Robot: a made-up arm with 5 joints. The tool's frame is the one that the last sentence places.
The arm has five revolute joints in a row. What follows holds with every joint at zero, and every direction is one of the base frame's.
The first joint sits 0.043 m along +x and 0.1 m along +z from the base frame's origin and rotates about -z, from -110 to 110 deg.
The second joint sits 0.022 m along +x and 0.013 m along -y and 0.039 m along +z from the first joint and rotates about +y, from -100 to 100 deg.
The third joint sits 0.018 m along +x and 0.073 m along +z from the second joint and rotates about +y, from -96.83 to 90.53 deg.
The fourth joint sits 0.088 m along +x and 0.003 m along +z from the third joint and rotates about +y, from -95 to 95 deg.
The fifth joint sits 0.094 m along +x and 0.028 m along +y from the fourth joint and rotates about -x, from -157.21 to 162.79 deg.
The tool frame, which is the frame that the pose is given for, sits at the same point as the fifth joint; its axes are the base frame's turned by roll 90, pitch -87.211 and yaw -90 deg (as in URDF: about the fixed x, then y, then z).
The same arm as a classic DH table. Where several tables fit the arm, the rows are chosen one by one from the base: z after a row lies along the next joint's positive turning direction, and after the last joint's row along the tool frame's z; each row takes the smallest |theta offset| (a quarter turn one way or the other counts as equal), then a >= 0, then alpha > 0; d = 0 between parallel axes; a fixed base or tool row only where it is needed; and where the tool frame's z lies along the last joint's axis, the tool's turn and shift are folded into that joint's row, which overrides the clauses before.
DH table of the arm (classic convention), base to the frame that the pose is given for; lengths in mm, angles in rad. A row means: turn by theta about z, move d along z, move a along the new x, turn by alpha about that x. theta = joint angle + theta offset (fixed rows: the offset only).
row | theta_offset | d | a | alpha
base (fixed) | 0.0000 | 0.0 | 43.0 | 3.1416
joint 1 | 0.0000 | -139.0 | 22.0 | 1.5708
joint 2 | -1.3290 | 0.0 | 75.2 | 0.0000
joint 3 | 1.2950 | 0.0 | 88.1 | 0.0000
joint 4 | -1.5367 | 15.0 | 0.0 | 1.5708
joint 5 | -0.0487 | -94.0 | 0.0 | 0.0000
Joint limits (rad, base to tool): -1.9199..1.9199 -1.7453..1.7453 -1.6900..1.5800 -1.6581..1.6581 -2.7438..2.8412

